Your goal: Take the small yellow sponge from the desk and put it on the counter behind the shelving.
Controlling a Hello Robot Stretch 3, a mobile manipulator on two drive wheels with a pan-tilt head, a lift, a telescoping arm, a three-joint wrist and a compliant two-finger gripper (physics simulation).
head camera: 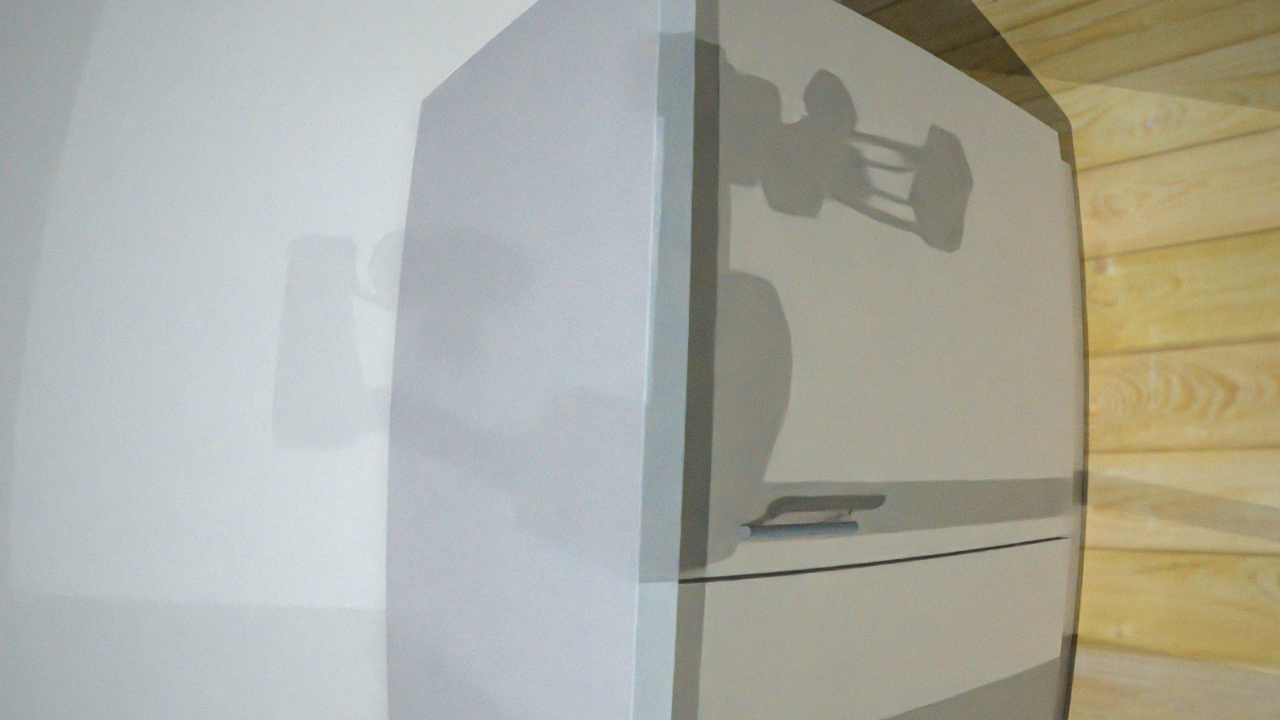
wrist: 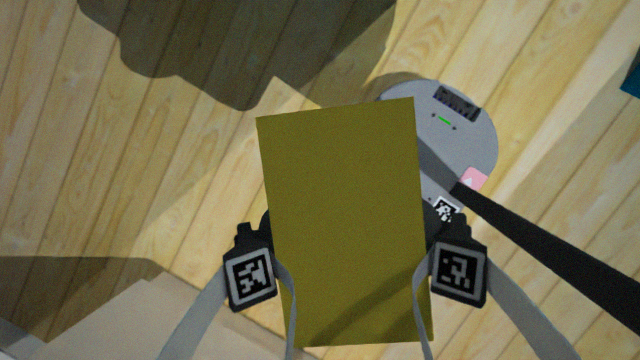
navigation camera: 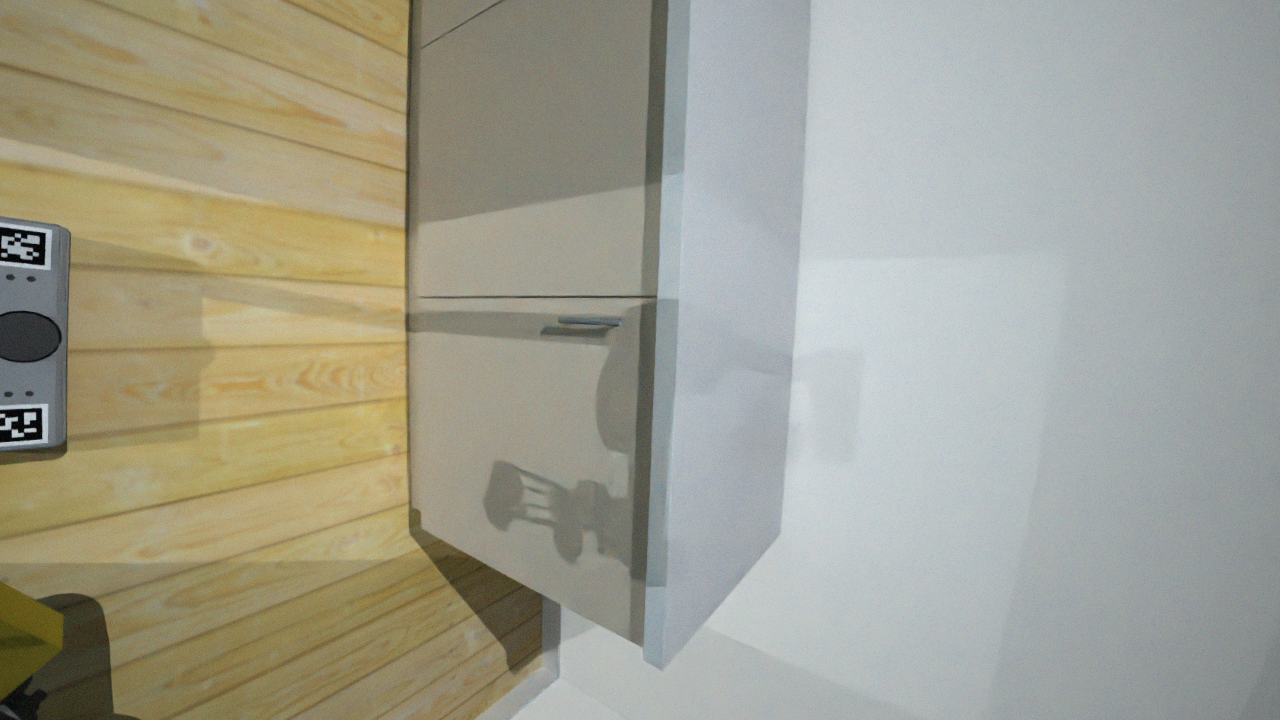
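Pixels of known places: gripper, fingertip midpoint: (wrist: 348, 225); robot's base at its link origin: (navigation camera: 22, 331).
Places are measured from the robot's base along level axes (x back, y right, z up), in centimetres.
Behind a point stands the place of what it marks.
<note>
The yellow sponge (wrist: 345, 200) {x 4.3, y 15.3, z 86.3 cm} is between the two fingertips of my gripper (wrist: 348, 225) {x 2.2, y 14.0, z 81.6 cm} in the wrist view, with a fingertip against each long side. The gripper is shut on it and holds it above the wooden floor. Part of the sponge (navigation camera: 25, 631) {x -1.2, y 12.3, z 86.4 cm} also shows at the lower left edge of the navigation view. The counter (head camera: 528, 295) {x -81.1, y 11.3, z 91.0 cm} (navigation camera: 729, 295) {x -77.3, y -14.7, z 91.0 cm} has a pale top and beige front panels; its top looks bare where it shows, apart from shadows. The desk does not show clearly. The shelving shows at most as a teal corner (wrist: 632, 75) {x 54.9, y -35.8, z 1.1 cm} at the right edge of the wrist view; I cannot tell.
My grey base (wrist: 465, 140) {x 17.7, y -6.9, z 16.0 cm} (navigation camera: 31, 358) {x -1.2, y 3.1, z 17.6 cm} stands on the wooden floor (navigation camera: 295, 376) {x -41.1, y 8.3, z 0.0 cm} (wrist: 200, 125) {x -19.8, y 59.8, z 0.1 cm}, in front of the counter. A handle (head camera: 799, 530) {x -58.9, y -8.1, z 75.1 cm} (navigation camera: 588, 321) {x -58.9, y -8.1, z 74.4 cm} sticks out from the counter front. A white wall (head camera: 205, 134) {x -123.9, y 33.3, z 122.5 cm} (navigation camera: 1118, 161) {x -119.1, y -46.1, z 150.6 cm} rises behind the counter. The black mast (wrist: 545, 240) {x 7.5, y -11.6, z 55.6 cm} crosses the wrist view at the right.
</note>
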